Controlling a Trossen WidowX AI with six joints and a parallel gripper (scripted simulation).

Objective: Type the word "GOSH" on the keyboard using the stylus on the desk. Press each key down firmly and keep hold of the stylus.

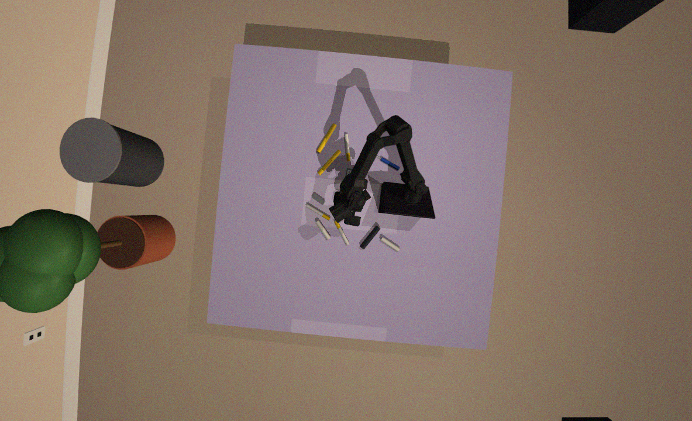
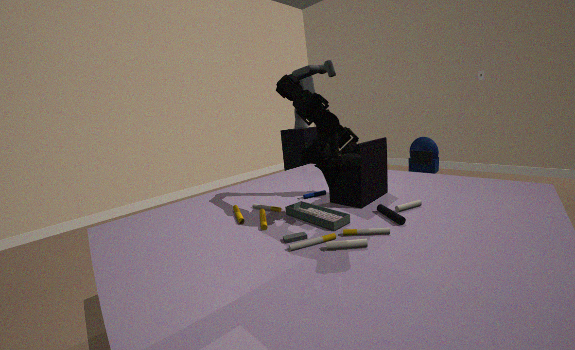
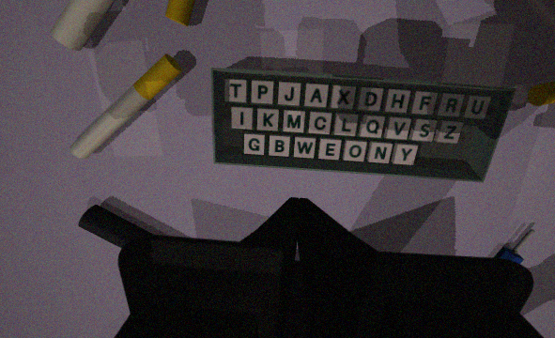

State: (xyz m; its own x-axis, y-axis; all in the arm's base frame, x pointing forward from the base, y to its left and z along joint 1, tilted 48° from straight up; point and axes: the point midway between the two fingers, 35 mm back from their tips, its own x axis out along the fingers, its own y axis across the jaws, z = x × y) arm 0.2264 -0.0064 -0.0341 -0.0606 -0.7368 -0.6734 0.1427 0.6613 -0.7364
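The stylus lies 20 cm to the right of my gripper tip, 12 cm behind it and 9 cm below it. The rest, counted from my gripper tip: stylus tip (21 cm to the right, 10 cm behind, 9 cm below); grey block (16 cm ahead, 9 cm below, 1 cm to the right).
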